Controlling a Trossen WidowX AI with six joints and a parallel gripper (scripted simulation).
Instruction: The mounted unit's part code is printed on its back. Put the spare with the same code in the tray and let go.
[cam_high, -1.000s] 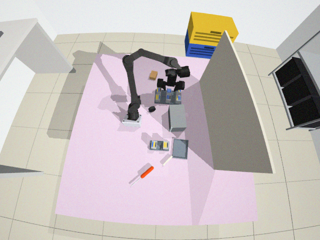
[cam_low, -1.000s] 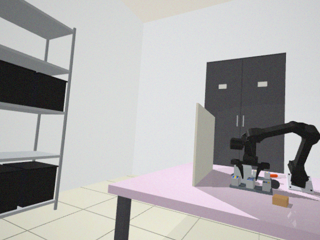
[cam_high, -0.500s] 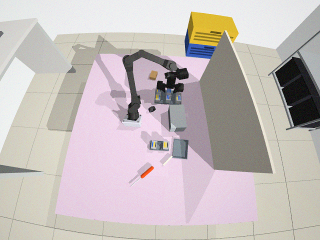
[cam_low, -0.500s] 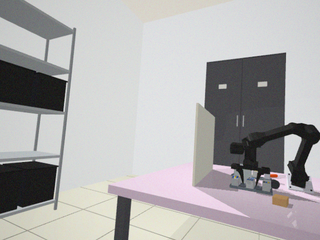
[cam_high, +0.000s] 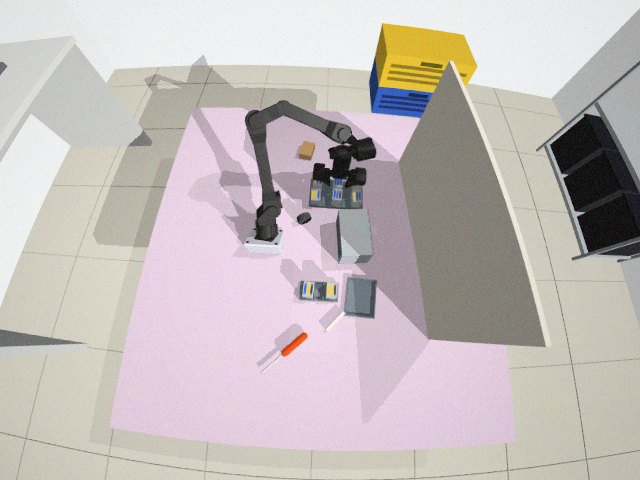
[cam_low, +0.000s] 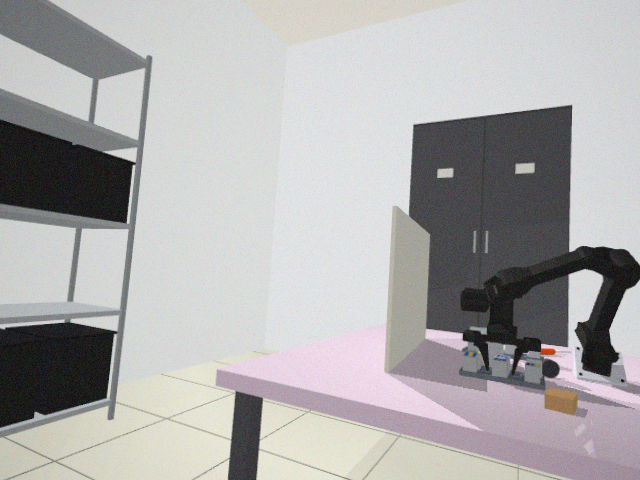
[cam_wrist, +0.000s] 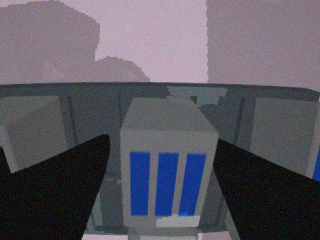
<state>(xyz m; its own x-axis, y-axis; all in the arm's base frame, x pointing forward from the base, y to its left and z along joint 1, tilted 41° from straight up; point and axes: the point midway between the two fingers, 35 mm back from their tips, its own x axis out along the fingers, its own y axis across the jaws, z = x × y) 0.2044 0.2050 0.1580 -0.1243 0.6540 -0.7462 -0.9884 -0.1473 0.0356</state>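
Right now my gripper tip is 400 mm to the left of the dark grey tray, 150 mm short of it and 10 mm above it. From my gripper tip the other things lie so: grey mounted unit: 200 mm to the right, 80 mm ahead, 30 mm above; then holder: 400 mm to the right, 10 mm below, 10 mm ahead; then beige panel: 320 mm ahead, 210 mm above, 150 mm to the right.
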